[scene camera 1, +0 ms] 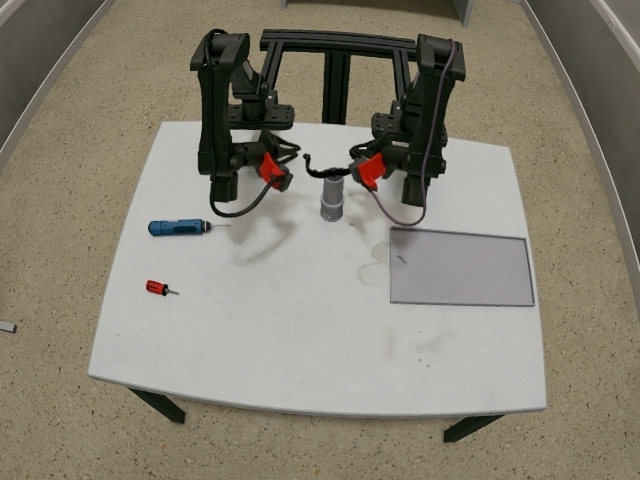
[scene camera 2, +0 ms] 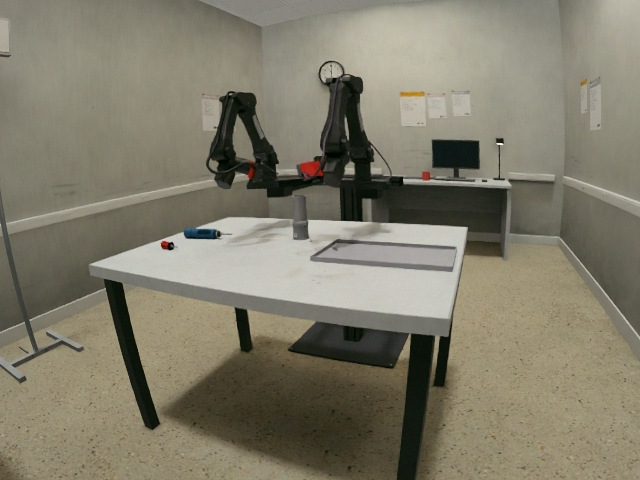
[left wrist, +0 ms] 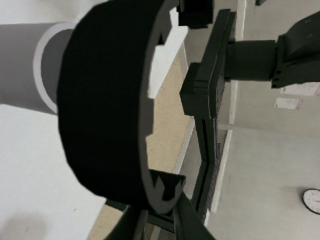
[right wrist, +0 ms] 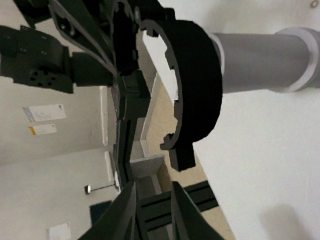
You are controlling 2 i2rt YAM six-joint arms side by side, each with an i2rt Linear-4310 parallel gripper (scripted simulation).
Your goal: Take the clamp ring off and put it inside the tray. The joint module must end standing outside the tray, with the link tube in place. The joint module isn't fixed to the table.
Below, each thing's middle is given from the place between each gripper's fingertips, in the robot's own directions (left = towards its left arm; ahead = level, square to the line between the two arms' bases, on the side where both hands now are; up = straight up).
Labels:
My right gripper is now 2 cm short of the black clamp ring [left wrist: 104, 115], 9 cm to the right of it and 2 cm above it. The rest, counted from my right hand: grey tray [scene camera 1: 443, 266] 14 cm ahead, 46 cm to the left, 23 cm below.
My left gripper [scene camera 1: 353, 150] is now 5 cm to the left of the black clamp ring, 5 cm short of it and 1 cm above it. The rest, counted from my left hand: grey tray 32 cm to the left, 21 cm below, 17 cm ahead.

